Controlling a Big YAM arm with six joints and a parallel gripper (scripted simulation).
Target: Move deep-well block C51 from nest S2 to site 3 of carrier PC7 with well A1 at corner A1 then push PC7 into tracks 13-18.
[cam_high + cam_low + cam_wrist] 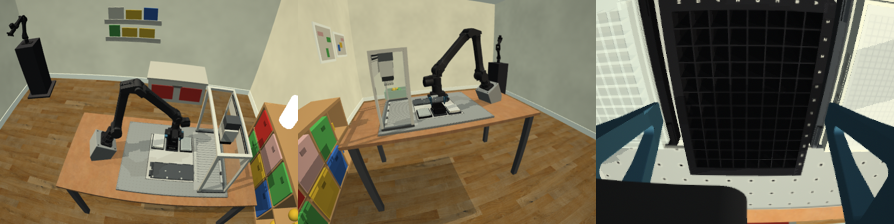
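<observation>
The black deep-well block C51 lies 3 cm below my hand. Round my hand: dark nest S2: 6 cm below; then post: 23 cm ahead, 18 cm above, 12 cm to the left; then dark grey carrier PC7: 25 cm to the right, 5 cm below, 4 cm behind.
</observation>
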